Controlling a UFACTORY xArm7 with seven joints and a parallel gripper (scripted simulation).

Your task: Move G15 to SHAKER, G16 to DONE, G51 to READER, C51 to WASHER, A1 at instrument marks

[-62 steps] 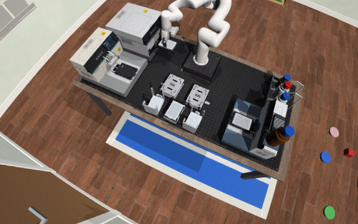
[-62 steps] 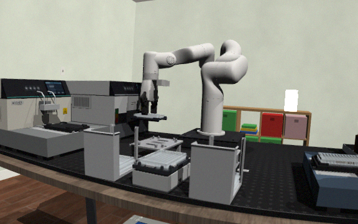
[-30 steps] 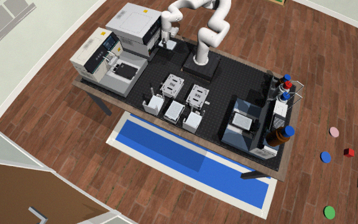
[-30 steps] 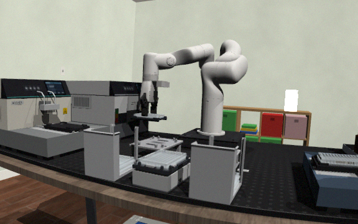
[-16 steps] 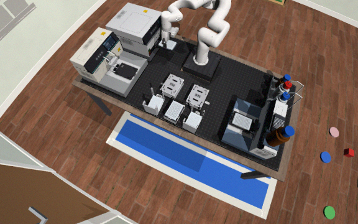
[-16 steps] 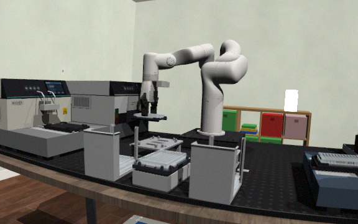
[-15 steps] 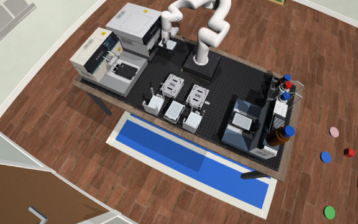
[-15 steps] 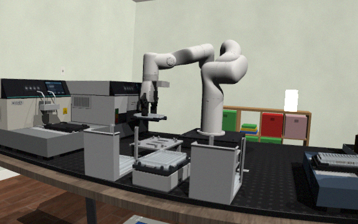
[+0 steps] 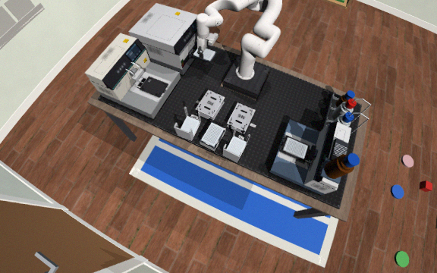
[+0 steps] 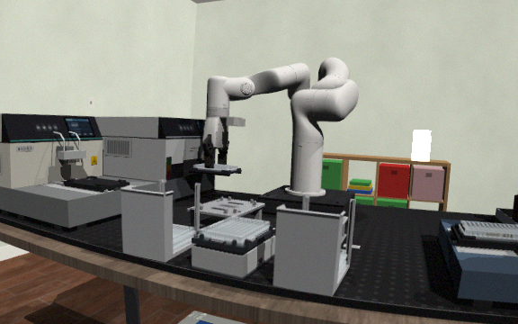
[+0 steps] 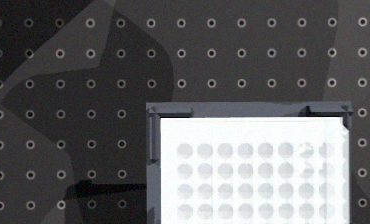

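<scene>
The reader's dark tray is 20 mm below my hand. Also, from my hand: washer 430 mm to the right, 360 mm ahead, 20 mm below; washer nest 370 mm ahead, 190 mm to the right, 40 mm below; DONE label 420 mm ahead, 130 mm to the left, 120 mm below.
</scene>
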